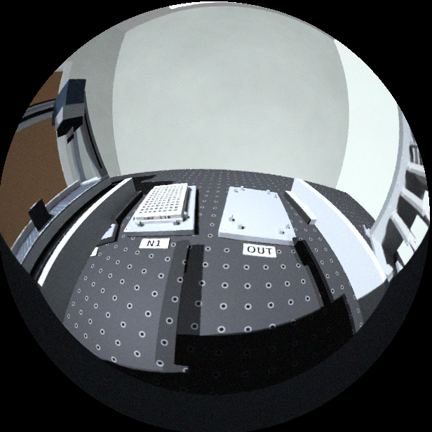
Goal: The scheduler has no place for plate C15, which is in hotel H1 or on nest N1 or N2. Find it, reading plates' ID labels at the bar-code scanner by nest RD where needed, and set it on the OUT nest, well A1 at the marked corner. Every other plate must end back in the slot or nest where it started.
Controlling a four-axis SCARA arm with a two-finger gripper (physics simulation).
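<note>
My gripper (213, 181) is open, its two pale fingers wide apart at the left and right, with no plate between their tips. A white well plate (162, 200) sits on nest N1 (160, 231), left of centre beyond the fingers' near parts. Small dark print shows on the plate's near side; it seems to begin with C1, but I cannot read the last character surely. The OUT nest (255, 207), right of centre, is a bare pale plate with small corner posts and holds no plate. Nest N2, nest RD and the scanner cannot be made out.
A pale rack (378, 247) with shelf-like parts stands at the far right edge, partly cut off. A blue and grey box (70, 102) hangs on a frame at the upper left, above a long rail. A pale corner piece (108, 233) shows behind the left finger. Dark shadows cross the perforated deck.
</note>
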